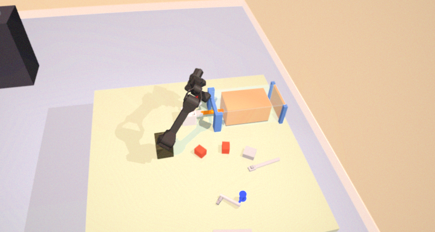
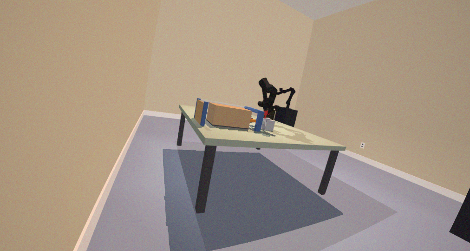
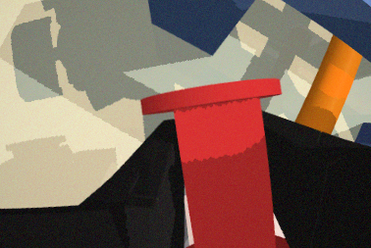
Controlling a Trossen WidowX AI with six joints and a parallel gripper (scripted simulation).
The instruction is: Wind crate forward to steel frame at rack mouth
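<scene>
My gripper tip is now 40 mm past the red-knobbed handle, 30 mm to the left of it and 30 mm above it. From my gripper tip the other things lie so: winch: 110 mm behind, 100 mm below, 80 mm to the right; then red spool grip: 10 mm to the right, 10 mm behind; then blue steel frame: 70 mm to the right, 60 mm ahead, 30 mm below.
</scene>
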